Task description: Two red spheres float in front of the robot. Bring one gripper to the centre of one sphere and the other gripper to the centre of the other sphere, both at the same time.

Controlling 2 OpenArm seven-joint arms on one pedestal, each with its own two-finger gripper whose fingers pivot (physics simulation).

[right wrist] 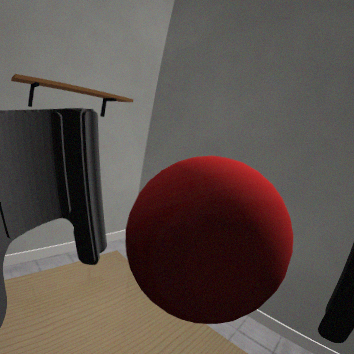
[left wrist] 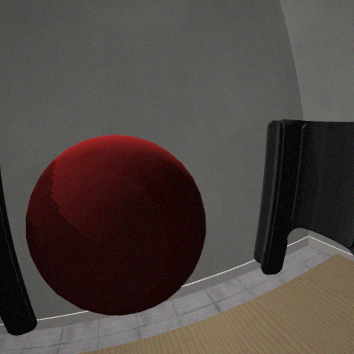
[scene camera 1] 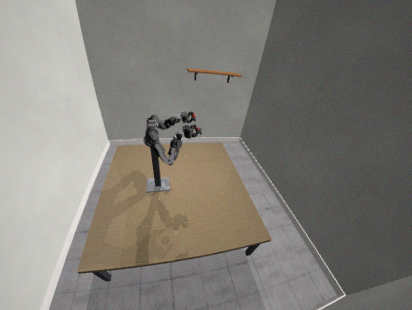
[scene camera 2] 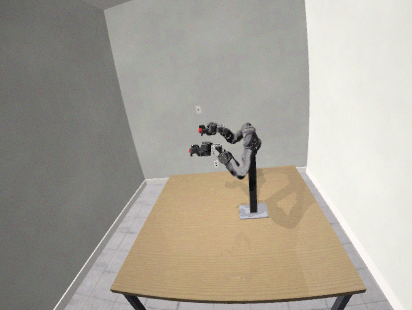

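One red sphere (scene camera 1: pixel 194 116) (scene camera 2: pixel 190 150) (left wrist: pixel 116 220) floats between the fingers of my left gripper (scene camera 1: pixel 193 117) (scene camera 2: pixel 191 150) (left wrist: pixel 145 299), which is part open. In the left wrist view the sphere lies closer to the finger at the picture's left. The other red sphere (scene camera 1: pixel 199 131) (scene camera 2: pixel 200 130) (right wrist: pixel 209 235) floats between the fingers of my right gripper (scene camera 1: pixel 199 131) (scene camera 2: pixel 201 130) (right wrist: pixel 211 299), also part open. In the right wrist view it stands nearer the finger at the picture's left. Both spheres are partly hidden by fingers in the scene views.
The arms' pedestal (scene camera 1: pixel 156 167) (scene camera 2: pixel 253 187) stands on the wooden table (scene camera 1: pixel 215 200) (scene camera 2: pixel 200 250), far below the grippers. An orange-brown wall shelf (scene camera 1: pixel 215 73) (right wrist: pixel 75 89) hangs on the wall beyond. Grey walls surround the table. The two grippers are close to each other, with a gap between them.
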